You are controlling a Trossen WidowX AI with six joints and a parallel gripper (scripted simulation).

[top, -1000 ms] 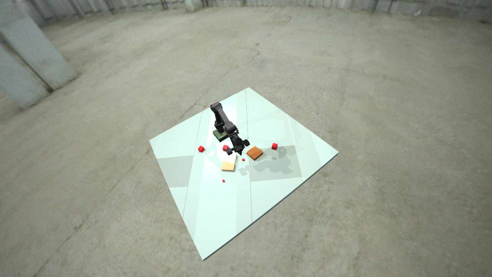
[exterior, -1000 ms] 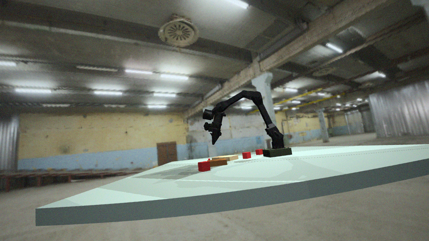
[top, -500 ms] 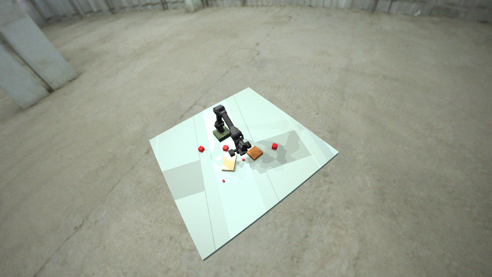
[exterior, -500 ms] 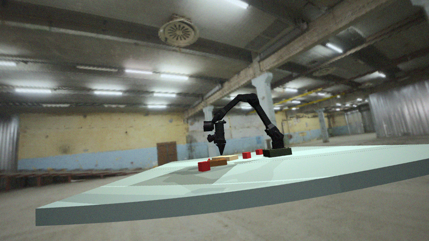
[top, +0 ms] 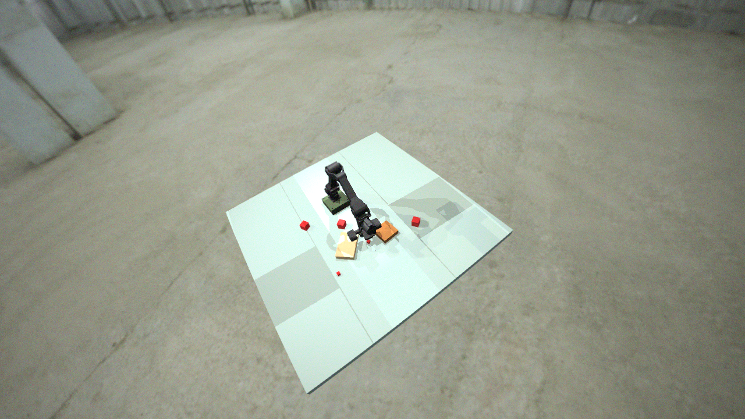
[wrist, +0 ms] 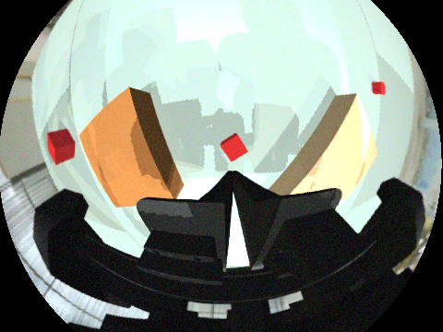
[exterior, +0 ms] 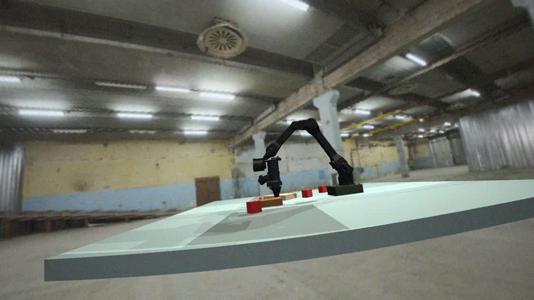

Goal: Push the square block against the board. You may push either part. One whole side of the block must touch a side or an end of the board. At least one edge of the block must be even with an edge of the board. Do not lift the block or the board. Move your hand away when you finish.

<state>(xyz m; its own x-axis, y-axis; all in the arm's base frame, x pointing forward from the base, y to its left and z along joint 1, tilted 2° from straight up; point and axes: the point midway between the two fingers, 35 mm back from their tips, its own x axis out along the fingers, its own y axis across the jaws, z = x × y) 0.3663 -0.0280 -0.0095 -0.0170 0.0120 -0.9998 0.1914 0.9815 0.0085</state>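
Now: the orange square block 40 mm ahead of my gripper tip, 110 mm to the left of it and 10 mm above it. From my gripper tip the other things lie so: pale wooden board 30 mm behind, 110 mm to the right, 10 mm above.
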